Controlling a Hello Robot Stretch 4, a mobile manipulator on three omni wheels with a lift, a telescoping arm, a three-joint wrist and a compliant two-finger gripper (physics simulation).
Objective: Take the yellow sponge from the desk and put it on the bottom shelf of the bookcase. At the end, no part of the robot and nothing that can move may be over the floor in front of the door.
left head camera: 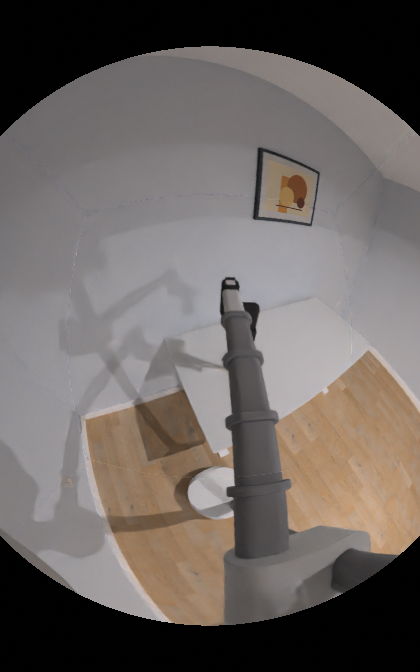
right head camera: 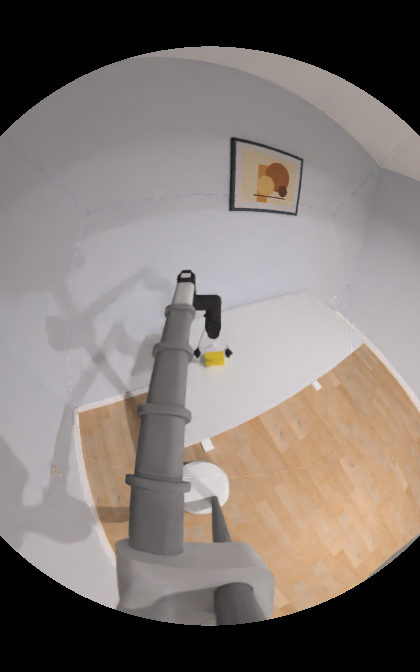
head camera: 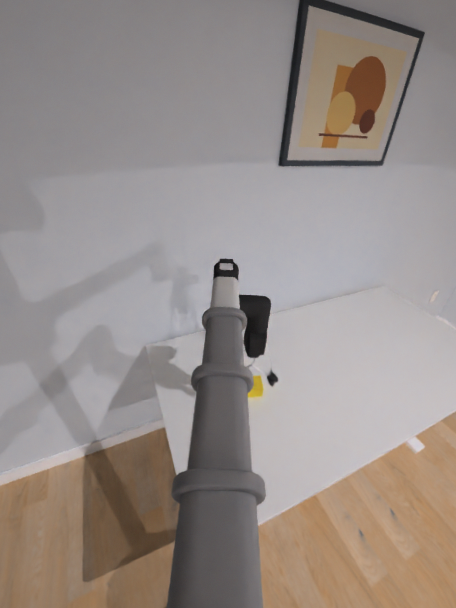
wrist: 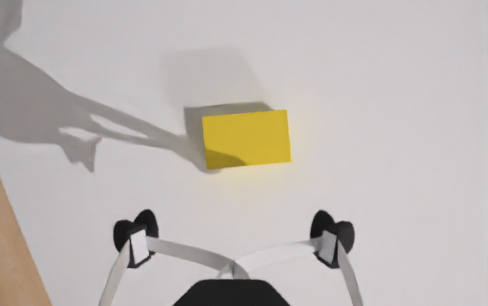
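Pixels of known places: gripper, fingertip midpoint: (wrist: 234,228); robot's base, origin of the base link: (left head camera: 216,491).
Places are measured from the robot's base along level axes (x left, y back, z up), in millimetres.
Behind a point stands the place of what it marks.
Observation:
The yellow sponge (head camera: 256,387) @(x -127, y -681, z 737 mm) (right head camera: 215,358) (wrist: 247,139) @(x -100, y -701, z 737 mm) lies flat on the white desk (head camera: 345,370) @(x -520, y -810, z 693 mm) (left head camera: 295,350) @(x -514, y -813, z 692 mm) (right head camera: 280,340) (wrist: 400,125) @(x -310, y -726, z 692 mm). The arm partly hides it in the head camera view, and it is hidden in the left head camera view. My gripper (right head camera: 213,353) (wrist: 234,228) @(x -88, y -621, z 842 mm) is open and empty and points down above the desk. In the wrist view its fingertips stand wide apart, lower in the picture than the sponge, one towards each side. In the head camera view one fingertip shows right of the sponge. The bookcase and the door do not show.
My extended arm (head camera: 220,425) @(x 0, y -249, z 1259 mm) (left head camera: 252,425) @(x 5, y -179, z 1262 mm) (right head camera: 165,425) reaches over the floor and desk. A round white seat (left head camera: 212,492) @(x 37, y -5, z 187 mm) (right head camera: 205,487) stands before the desk, close to the arm's line. The wall is behind the desk, with a framed picture (head camera: 350,95) @(x -427, y -1268, z 1634 mm) (left head camera: 287,192) @(x -410, y -1260, z 1605 mm) (right head camera: 267,180) on it.

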